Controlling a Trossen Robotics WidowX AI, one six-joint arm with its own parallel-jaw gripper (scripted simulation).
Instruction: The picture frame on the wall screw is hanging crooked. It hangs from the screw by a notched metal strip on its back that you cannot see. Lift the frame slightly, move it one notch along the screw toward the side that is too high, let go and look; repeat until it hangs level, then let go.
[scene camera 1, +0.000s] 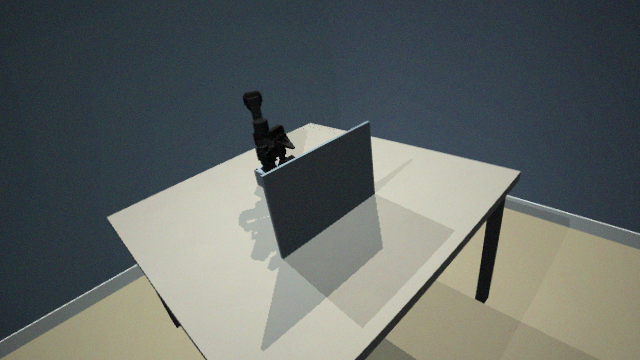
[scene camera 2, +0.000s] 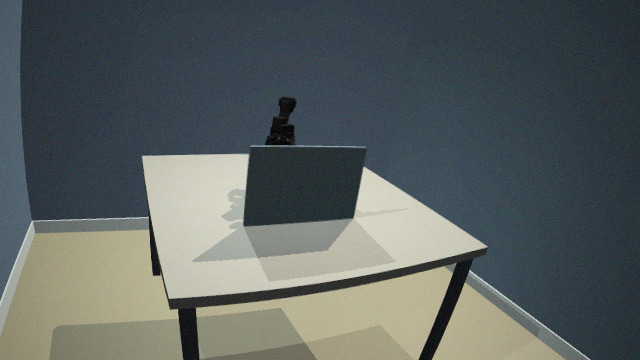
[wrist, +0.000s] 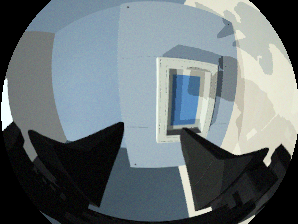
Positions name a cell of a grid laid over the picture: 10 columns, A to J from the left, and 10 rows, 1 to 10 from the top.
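A picture frame is visible in the wrist view (G4). Scene camera 1 does not show the frame, which is hidden by a wall panel; scene camera 2 misses the frame too, hidden as it is by a wall panel.
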